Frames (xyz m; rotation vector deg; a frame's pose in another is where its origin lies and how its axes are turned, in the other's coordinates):
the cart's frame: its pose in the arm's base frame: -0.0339 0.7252 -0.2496 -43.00 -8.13 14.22
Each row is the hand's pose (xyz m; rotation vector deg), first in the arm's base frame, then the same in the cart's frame.
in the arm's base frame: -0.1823 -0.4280 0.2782 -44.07 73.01 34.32
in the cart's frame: -0.4367 -1.1500 -0.3422 3.01 64.54 49.35
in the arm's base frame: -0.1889 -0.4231 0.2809 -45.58 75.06 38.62
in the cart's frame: -0.4416 -1.1473 -0.3357 1.33 64.65 54.14
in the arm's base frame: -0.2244 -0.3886 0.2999 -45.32 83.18 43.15
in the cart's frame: -0.4656 -1.1300 -0.2916 0.94 69.84 61.62
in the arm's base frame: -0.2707 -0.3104 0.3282 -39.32 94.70 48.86
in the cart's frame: -0.4877 -1.0865 -0.2099 5.64 77.33 71.56
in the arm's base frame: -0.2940 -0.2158 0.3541 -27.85 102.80 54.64
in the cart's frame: -0.4833 -1.0338 -0.1241 15.74 81.77 80.32
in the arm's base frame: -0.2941 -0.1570 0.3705 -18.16 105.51 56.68
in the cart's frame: -0.4667 -1.0036 -0.0737 24.85 83.13 83.51
